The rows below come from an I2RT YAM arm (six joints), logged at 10 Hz.
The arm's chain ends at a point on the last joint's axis. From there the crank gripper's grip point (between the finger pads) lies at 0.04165 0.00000 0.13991 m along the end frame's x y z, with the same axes.
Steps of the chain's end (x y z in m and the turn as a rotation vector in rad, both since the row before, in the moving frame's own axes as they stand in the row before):
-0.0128 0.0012 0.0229 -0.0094 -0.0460 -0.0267
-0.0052 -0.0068 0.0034 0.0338 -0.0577 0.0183
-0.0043 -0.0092 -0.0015 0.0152 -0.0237 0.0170
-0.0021 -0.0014 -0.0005 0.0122 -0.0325 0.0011
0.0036 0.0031 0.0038 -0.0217 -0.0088 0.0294
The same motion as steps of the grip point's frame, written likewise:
-0.0193 0.0015 0.0247 -0.0094 -0.0460 -0.0267
-0.0133 -0.0109 0.0055 0.0338 -0.0577 0.0183
-0.0076 -0.0107 -0.0006 0.0152 -0.0237 0.0170
-0.0067 -0.0031 0.0008 0.0122 -0.0325 0.0011
0.0023 0.0073 0.0041 -0.0217 -0.0088 0.0294

